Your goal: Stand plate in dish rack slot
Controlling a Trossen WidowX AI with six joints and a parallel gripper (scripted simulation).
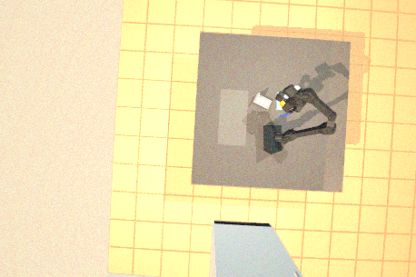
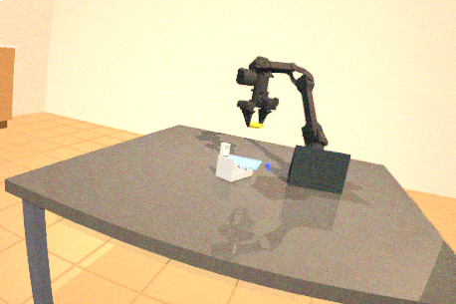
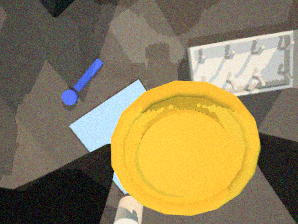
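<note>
Right now the white dish rack is 160 mm below my gripper tip, 100 mm to the left of it and 30 mm ahead of it. From my gripper tip the other things lie so: blue spoon (180 mm below, 100 mm to the right, 80 mm behind); then light blue mat (180 mm below, 90 mm to the right, 40 mm ahead); then yellow plate (10 mm above).
</note>
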